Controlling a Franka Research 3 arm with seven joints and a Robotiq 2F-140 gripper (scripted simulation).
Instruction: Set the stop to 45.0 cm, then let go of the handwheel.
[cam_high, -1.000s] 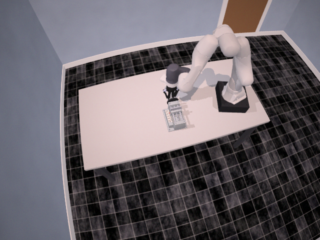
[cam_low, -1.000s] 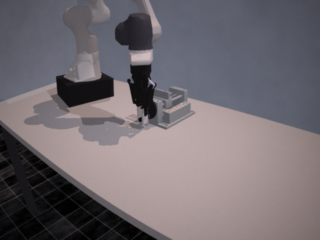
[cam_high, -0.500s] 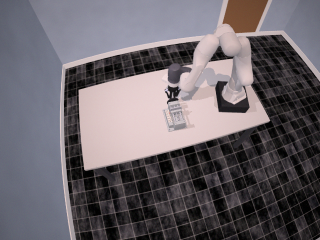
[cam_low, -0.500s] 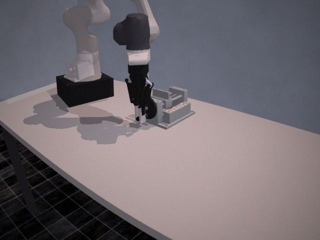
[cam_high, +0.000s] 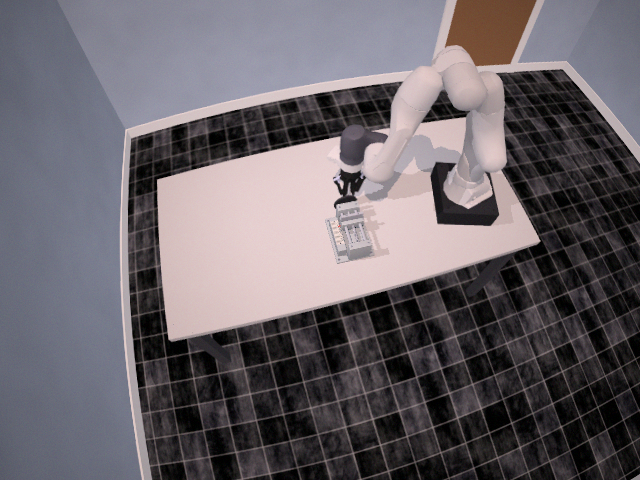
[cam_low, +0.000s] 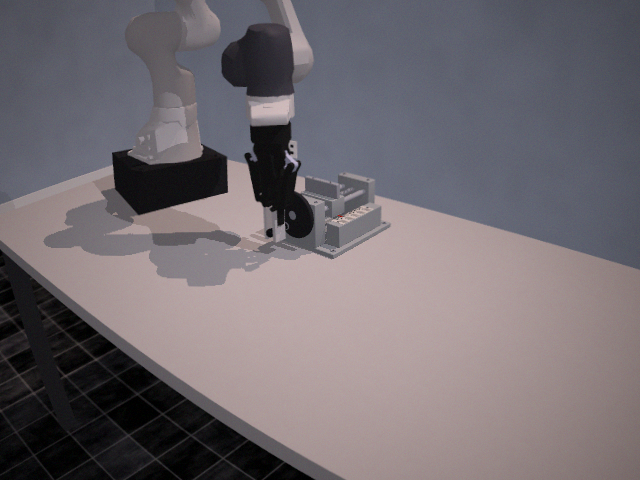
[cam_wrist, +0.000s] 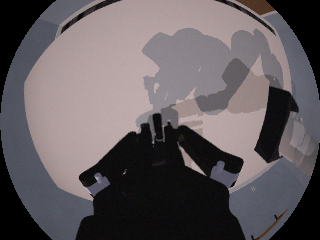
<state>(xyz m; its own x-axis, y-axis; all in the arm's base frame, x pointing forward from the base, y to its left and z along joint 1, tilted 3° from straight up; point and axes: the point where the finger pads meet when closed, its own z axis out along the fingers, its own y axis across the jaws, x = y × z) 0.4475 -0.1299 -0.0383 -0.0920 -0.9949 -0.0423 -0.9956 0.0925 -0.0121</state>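
My hand is 2 cm to the right of the black handwheel, 1 cm short of it and 1 cm above it. Round my hand: grey stop fixture: 12 cm to the left, 4 cm ahead, 3 cm above.
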